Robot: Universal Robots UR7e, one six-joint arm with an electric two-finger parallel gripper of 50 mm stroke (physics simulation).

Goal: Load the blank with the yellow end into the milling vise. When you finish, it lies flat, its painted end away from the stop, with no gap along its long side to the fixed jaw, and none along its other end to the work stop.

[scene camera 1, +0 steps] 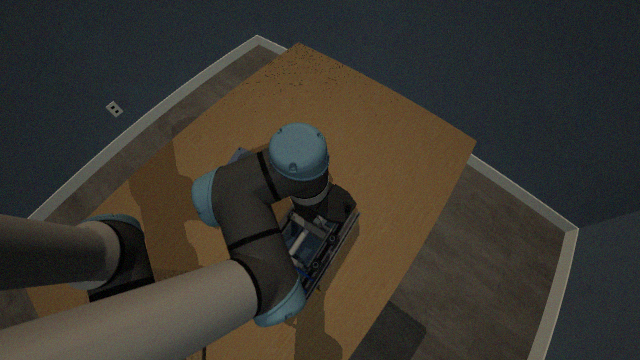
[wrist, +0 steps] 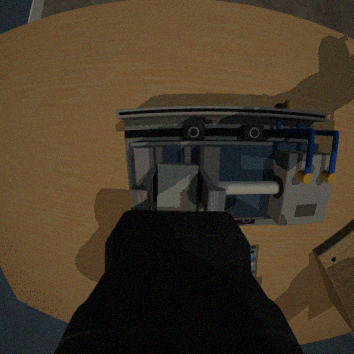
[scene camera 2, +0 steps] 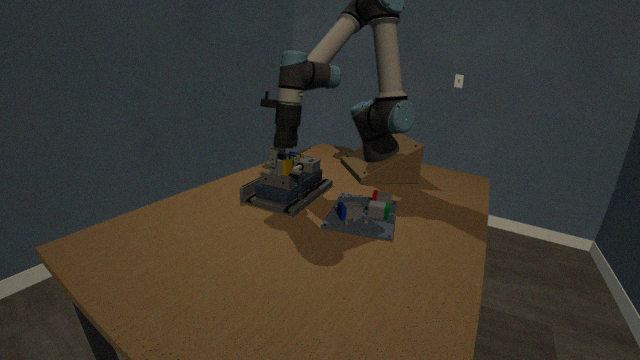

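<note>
The milling vise (scene camera 1: 306, 245) (scene camera 2: 274, 192) (wrist: 245, 167) stands on the table. Its fixed jaw (wrist: 142, 167) is at the left in the wrist view, and its moving jaw (wrist: 210, 160) is on the rod's side. My gripper (scene camera 2: 281, 162) (wrist: 176, 177) points down over the vise and is shut on the blank with the yellow end. The blank's grey body (wrist: 177, 182) lies between the fingers, above or partly in the jaw gap; its exact height is unclear. Its yellow end (scene camera 2: 287, 167) faces the tray side. I cannot make out the work stop or the contact along the fixed jaw.
A tray (scene camera 2: 350, 229) beside the vise holds blanks with blue (scene camera 2: 342, 211), green (scene camera 2: 387, 211) and red (scene camera 2: 375, 195) ends. Blue pipes (wrist: 310, 152) rise by the vise's drive block (wrist: 305, 195). The arm's wooden base (scene camera 2: 395, 170) stands behind the tray.
</note>
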